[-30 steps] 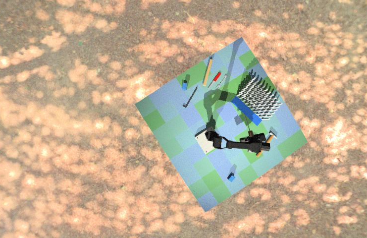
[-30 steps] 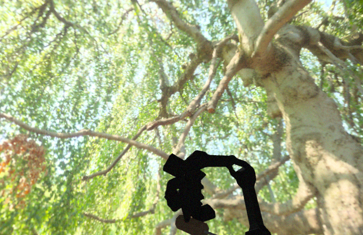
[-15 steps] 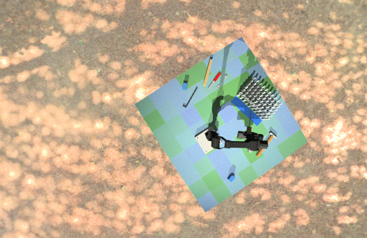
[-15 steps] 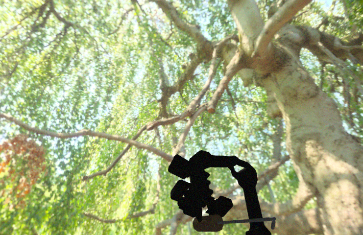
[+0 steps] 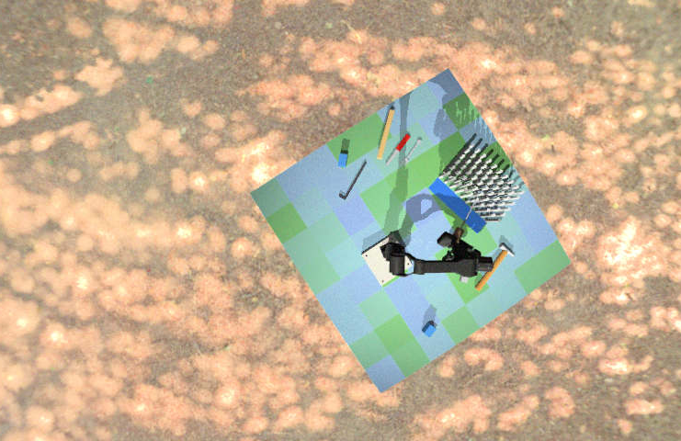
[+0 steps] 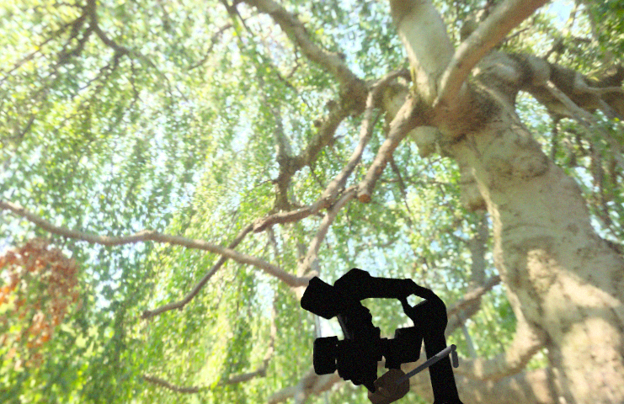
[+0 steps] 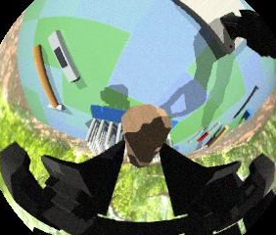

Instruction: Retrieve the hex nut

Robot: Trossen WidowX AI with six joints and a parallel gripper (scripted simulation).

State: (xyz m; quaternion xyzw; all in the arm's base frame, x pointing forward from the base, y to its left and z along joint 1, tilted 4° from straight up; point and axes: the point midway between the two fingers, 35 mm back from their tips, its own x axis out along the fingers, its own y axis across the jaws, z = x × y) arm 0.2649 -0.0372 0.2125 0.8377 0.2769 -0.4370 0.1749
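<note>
The blue taped strip lies 19 cm below my gripper tip, 16 cm ahead of it and 11 cm to the left of it. Round my gripper tip: grey block: 22 cm to the right, 18 cm below, 8 cm ahead; then red-handled tool: 50 cm to the left, 19 cm below, 4 cm behind.
</note>
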